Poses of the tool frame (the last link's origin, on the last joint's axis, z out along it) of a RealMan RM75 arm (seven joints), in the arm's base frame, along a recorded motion.
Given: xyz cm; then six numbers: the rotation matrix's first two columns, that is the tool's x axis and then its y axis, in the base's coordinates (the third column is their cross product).
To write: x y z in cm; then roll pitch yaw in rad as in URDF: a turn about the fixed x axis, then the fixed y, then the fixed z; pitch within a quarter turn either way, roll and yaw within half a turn. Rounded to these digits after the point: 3 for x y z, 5 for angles.
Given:
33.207 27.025 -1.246 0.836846 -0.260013 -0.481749 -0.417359 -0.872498 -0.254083
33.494 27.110 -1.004 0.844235 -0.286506 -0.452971 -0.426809 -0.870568 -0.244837
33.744 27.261 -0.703 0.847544 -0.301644 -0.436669 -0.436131 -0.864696 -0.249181
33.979 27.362 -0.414 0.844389 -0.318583 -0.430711 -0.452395 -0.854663 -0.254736
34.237 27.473 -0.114 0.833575 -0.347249 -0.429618 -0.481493 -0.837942 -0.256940
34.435 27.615 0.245 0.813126 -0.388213 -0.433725 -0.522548 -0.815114 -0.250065
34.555 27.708 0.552 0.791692 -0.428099 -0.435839 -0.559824 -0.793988 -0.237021
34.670 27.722 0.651 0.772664 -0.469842 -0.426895 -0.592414 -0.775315 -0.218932
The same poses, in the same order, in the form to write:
33.207 27.025 -1.246 -2.84742 0.50265 -0.30125
33.494 27.110 -1.004 -2.86339 0.47009 -0.32717
33.744 27.261 -0.703 -2.86094 0.45189 -0.34192
33.979 27.362 -0.414 -2.85545 0.44528 -0.36078
34.237 27.473 -0.114 -2.85307 0.44407 -0.39472
34.435 27.615 0.245 -2.86037 0.44862 -0.44543
34.555 27.708 0.552 -2.87510 0.45097 -0.49571
34.670 27.722 0.651 -2.89706 0.44106 -0.54634

